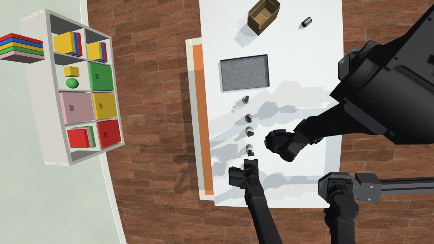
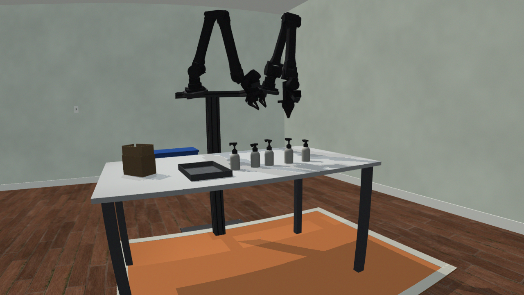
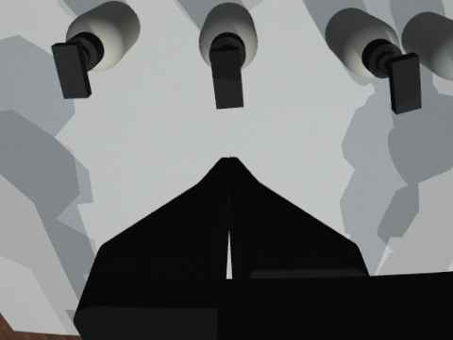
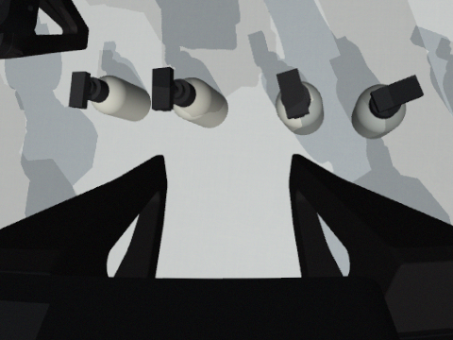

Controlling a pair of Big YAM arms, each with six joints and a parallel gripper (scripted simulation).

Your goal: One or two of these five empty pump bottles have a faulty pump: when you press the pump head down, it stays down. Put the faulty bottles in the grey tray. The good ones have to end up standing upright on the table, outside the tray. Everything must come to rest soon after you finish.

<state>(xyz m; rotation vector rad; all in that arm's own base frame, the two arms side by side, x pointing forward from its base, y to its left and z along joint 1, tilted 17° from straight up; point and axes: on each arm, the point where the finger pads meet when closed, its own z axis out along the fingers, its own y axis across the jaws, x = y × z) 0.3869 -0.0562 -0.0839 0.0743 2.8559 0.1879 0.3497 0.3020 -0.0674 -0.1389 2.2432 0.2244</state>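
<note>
Right now the grey tray is 140 mm ahead of my right hand, 360 mm to the right of it and 310 mm below it.
</note>
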